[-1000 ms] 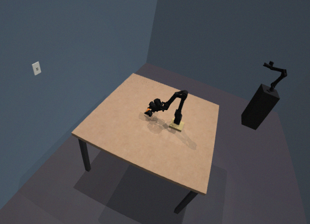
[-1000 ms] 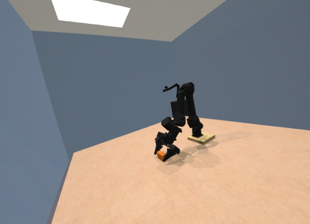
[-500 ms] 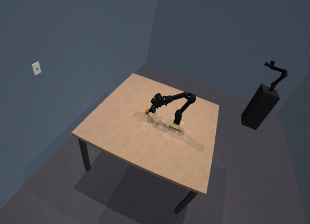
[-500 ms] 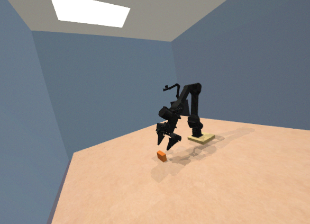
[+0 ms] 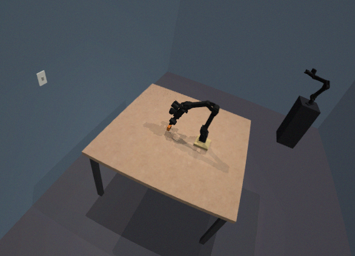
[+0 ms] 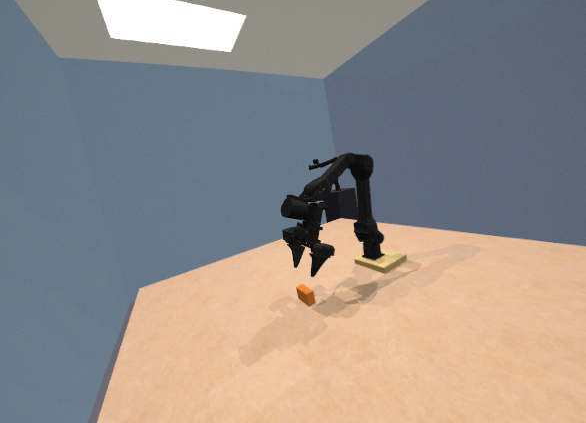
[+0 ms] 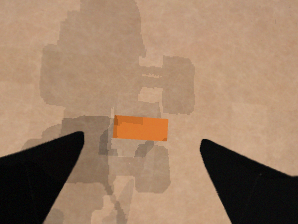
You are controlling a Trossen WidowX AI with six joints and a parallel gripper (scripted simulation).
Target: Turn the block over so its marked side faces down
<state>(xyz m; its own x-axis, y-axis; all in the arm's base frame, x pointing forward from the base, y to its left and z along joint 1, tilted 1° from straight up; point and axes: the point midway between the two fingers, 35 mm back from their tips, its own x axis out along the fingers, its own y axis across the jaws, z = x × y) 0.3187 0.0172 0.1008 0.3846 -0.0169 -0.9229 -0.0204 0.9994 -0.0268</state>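
My gripper tip is now 70 mm above the orange block.
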